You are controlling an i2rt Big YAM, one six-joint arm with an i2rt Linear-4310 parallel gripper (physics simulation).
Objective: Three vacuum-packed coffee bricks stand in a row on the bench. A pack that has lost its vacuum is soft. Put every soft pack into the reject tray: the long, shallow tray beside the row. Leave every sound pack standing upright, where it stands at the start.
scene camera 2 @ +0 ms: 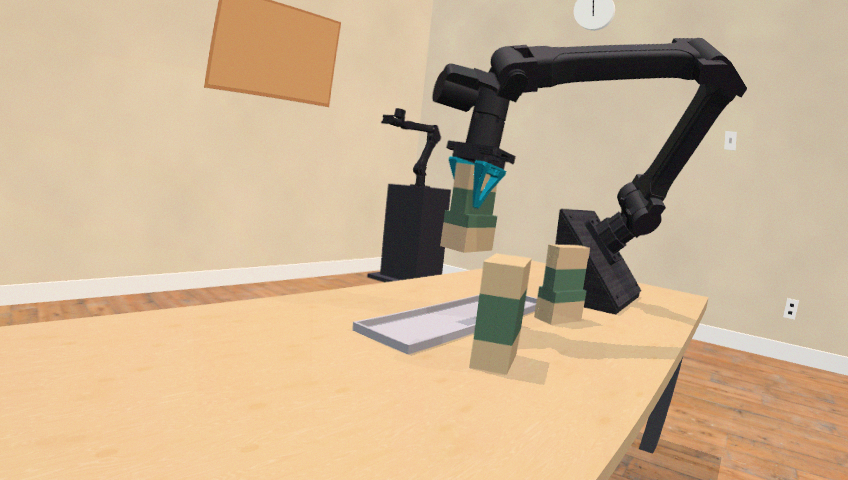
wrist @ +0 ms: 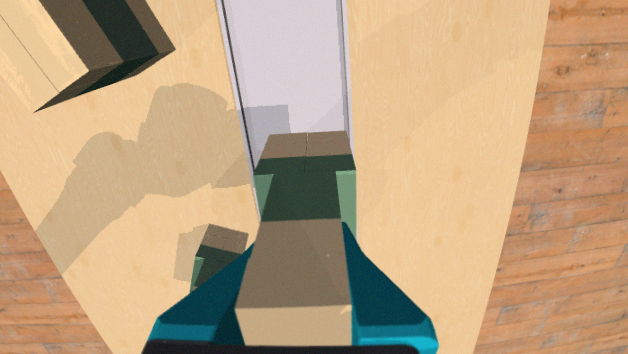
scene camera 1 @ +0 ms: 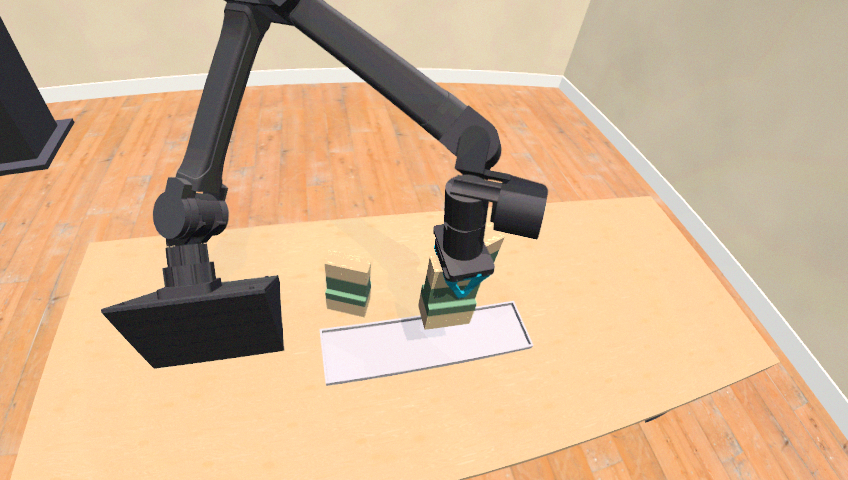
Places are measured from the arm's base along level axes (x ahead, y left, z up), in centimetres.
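Pixels of known places: gripper, fingertip midpoint: (scene camera 2: 467,206) (wrist: 308,232) (scene camera 1: 458,289); arm's base at its link origin: (scene camera 2: 601,242) (scene camera 1: 192,292).
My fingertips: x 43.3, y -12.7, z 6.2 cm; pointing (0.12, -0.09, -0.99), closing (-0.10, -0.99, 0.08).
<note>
For each thing: its top centre in the pictures, then the offset to it from my fingertips. Level surfaces: height alone.
- tan coffee pack at its top centre: (scene camera 1: 459,263) (scene camera 2: 476,165) dy +0.2, dx -1.3, dz +6.9 cm
- reject tray at its top centre: (wrist: 299,143) (scene camera 2: 466,310) (scene camera 1: 429,339) dy +0.9, dx -2.0, dz -18.0 cm
- similar pack at its top centre: (wrist: 193,350) (scene camera 1: 347,261) (scene camera 2: 569,246) dy +13.4, dx -15.5, dz -5.3 cm
- bench at its surface level: dz -19.4 cm
My gripper (scene camera 1: 462,291) (scene camera 2: 470,193) (wrist: 308,232) is shut on a tan coffee pack (scene camera 1: 449,306) (scene camera 2: 468,236) (wrist: 302,260) with a green band and a protruding lower rim. It holds the pack upright, raised above the reject tray (scene camera 1: 368,362) (scene camera 2: 410,347) (wrist: 290,60). A similar pack (scene camera 1: 348,291) (scene camera 2: 562,285) (wrist: 225,238) stands upright near the arm's base; a finger partly hides it in the wrist view. The other pack (scene camera 1: 495,245) (scene camera 2: 501,315) (wrist: 105,45), with a flat green band, stands upright at the row's other end, mostly hidden behind the gripper in scene camera 1.
The arm's black base (scene camera 1: 202,327) (scene camera 2: 595,261) stands on the bench (scene camera 1: 208,428) (scene camera 2: 238,404), beyond the pack nearest it. The standing packs are beside the tray's long side, with a gap between them. A second small arm on a black pedestal (scene camera 2: 413,231) stands away from the bench.
</note>
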